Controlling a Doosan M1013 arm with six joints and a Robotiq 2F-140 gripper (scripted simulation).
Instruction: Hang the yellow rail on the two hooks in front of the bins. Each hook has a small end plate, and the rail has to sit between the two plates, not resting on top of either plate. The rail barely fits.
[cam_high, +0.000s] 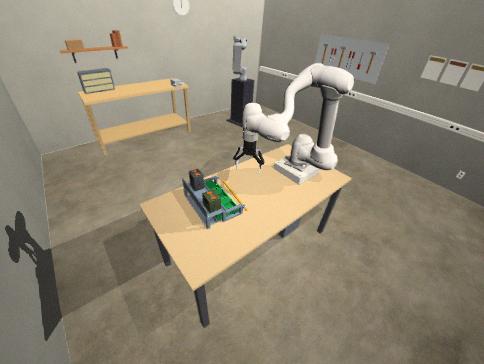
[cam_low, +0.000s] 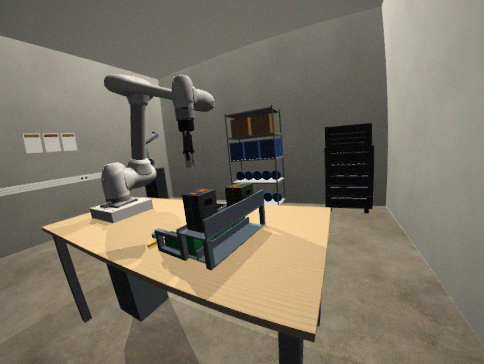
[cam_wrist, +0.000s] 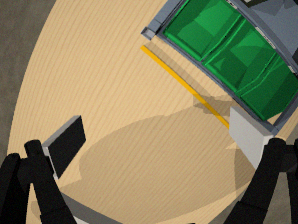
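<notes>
Now: the yellow rail 10 mm behind my hand, 120 mm to the right of it and 290 mm below it. Round my hand: grey rack front bar 50 mm ahead, 130 mm to the right, 290 mm below; then rack back panel 300 mm ahead, 200 mm to the right, 160 mm below.
</notes>
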